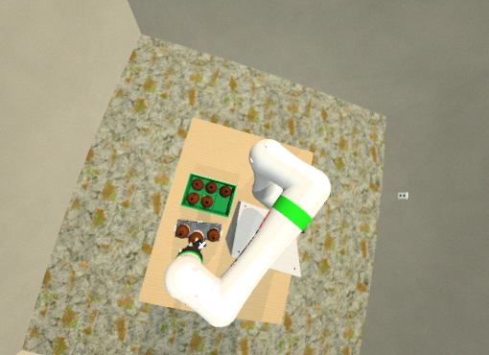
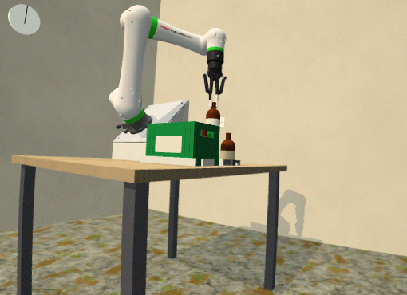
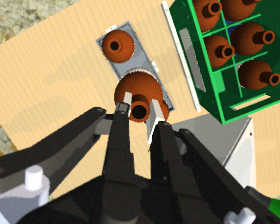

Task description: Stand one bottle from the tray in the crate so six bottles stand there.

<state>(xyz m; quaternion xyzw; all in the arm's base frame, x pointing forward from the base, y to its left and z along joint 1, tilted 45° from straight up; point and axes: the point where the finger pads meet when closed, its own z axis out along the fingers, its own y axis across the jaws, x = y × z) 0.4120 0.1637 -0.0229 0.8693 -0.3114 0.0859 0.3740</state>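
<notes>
Right now my hand is 9 cm above the brown bottle. Also, from my hand: grey tray: 32 cm below; then green crate: 25 cm below, 23 cm to the right.
</notes>
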